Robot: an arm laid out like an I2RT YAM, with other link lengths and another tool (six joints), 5 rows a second.
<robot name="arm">
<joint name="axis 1" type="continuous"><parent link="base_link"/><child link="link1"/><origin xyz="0 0 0.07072"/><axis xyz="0 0 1"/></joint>
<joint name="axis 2" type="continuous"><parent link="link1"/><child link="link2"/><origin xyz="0.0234 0.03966 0.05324" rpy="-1.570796 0 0"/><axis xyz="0 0 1"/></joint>
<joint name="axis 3" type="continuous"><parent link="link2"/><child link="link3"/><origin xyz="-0.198 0 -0.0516" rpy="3.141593 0 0"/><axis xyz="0 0 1"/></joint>
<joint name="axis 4" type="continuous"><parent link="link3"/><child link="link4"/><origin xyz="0.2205 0.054 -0.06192"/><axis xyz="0 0 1"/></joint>
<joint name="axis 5" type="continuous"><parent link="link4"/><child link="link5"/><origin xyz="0.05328 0.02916 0.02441" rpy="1.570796 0 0"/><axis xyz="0 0 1"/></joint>
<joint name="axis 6" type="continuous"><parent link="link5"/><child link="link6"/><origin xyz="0.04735 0 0.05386" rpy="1.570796 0 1.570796"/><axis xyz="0 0 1"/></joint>
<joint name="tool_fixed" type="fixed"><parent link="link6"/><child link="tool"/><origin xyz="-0.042 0.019 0.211" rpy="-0.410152 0 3.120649"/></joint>
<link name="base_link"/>
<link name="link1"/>
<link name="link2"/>
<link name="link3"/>
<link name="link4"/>
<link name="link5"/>
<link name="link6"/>
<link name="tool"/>
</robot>
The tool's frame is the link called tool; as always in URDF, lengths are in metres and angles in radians. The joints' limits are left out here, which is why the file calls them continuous.
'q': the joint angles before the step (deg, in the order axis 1, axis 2, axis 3, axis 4, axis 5, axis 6). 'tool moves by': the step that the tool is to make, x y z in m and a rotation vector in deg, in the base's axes. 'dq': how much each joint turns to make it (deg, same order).
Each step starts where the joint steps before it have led.
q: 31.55, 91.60, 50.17, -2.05, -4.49, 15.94
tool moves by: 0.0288, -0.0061, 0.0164, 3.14, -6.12, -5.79
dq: 0.18, -1.64, -4.33, 9.67, 4.92, 3.42
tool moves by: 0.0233, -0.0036, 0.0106, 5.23, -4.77, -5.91
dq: 0.50, 1.37, -4.63, 12.59, 4.32, 5.11
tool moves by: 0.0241, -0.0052, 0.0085, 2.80, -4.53, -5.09
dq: 0.81, 4.07, -0.94, 10.00, 5.28, 2.66
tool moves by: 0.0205, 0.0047, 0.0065, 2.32, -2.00, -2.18
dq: 0.09, 5.08, 3.31, 4.39, 1.74, 1.72
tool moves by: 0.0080, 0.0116, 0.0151, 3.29, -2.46, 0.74
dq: 0.00, 2.04, 1.12, 4.57, -1.19, 1.08
